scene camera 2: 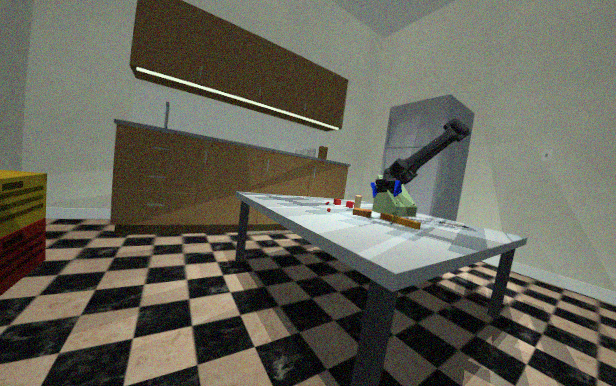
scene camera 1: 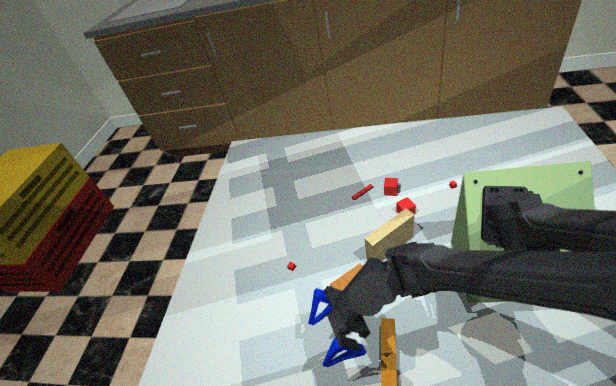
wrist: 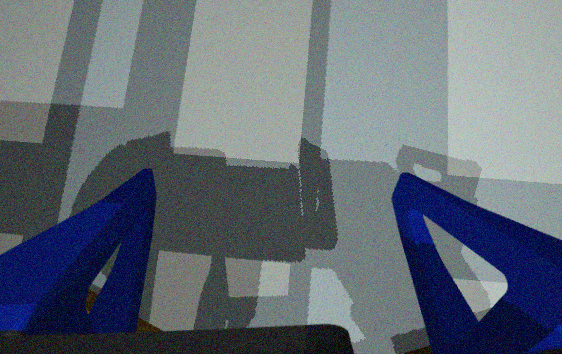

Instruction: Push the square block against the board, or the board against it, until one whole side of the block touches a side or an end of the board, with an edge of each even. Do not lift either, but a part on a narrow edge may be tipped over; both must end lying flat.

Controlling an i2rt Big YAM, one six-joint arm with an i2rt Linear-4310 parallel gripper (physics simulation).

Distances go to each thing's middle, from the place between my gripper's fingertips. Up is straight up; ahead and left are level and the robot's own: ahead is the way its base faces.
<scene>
I see my gripper 32 cm to the left of the pale wooden block [scene camera 1: 399, 230], 14 cm past it and 8 cm above it.
</scene>
